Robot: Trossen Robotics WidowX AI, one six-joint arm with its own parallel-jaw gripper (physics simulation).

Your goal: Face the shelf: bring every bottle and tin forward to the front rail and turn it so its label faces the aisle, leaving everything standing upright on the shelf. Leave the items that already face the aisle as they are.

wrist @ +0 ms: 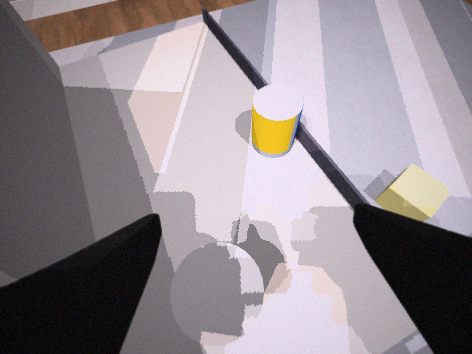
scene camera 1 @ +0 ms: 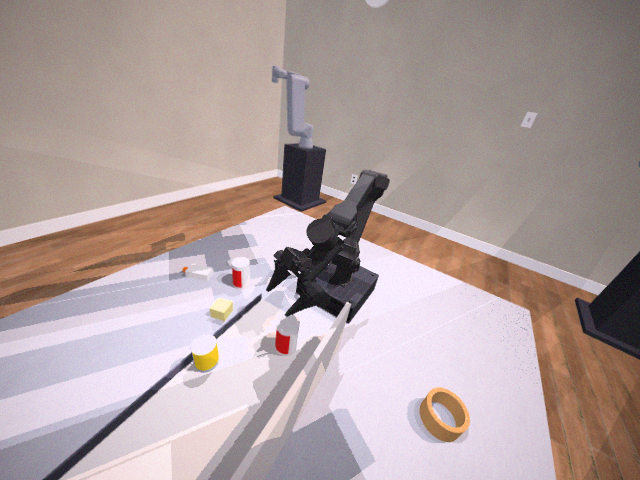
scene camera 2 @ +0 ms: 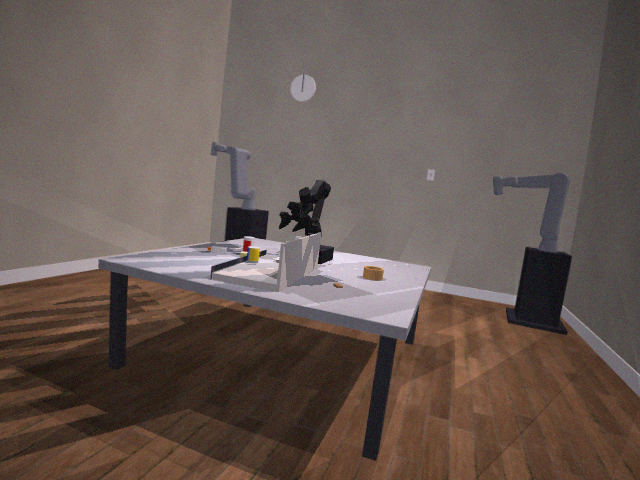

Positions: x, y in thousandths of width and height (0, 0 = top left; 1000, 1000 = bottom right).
Scene:
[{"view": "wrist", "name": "gripper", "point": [543, 614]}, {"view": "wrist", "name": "yellow tin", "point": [586, 309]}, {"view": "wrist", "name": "yellow block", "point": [882, 549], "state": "on the table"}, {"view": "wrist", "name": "white back panel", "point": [111, 620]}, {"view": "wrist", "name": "dark front rail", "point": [745, 549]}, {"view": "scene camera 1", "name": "gripper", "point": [432, 630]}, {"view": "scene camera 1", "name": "yellow tin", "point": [320, 728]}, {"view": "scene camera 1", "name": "white back panel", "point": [420, 928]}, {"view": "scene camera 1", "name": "dark front rail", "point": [187, 874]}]

